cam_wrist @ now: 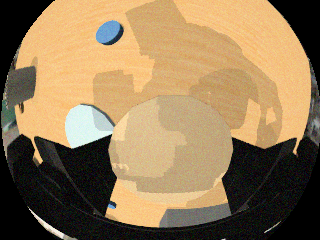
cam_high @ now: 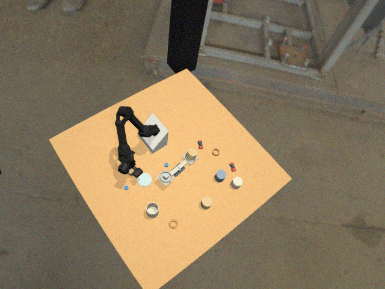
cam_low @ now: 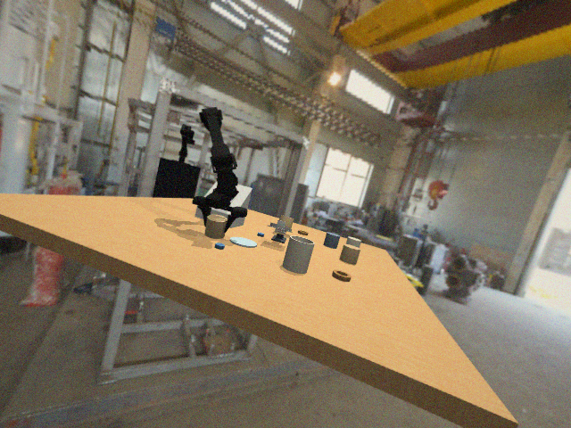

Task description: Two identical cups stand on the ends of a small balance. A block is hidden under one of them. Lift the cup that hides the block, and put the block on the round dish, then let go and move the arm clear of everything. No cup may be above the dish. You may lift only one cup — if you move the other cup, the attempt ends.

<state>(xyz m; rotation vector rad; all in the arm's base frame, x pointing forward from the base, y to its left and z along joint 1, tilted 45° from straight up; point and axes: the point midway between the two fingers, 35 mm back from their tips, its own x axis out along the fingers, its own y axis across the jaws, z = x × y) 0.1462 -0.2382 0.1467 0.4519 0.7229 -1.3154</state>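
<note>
Now: the grey block 18 cm ahead of my gripper tip, 17 cm to the left of it and 6 cm above it. Round my gripper tip: pale blue round dish (10 cm ahead, 5 cm to the left, 2 cm below).
</note>
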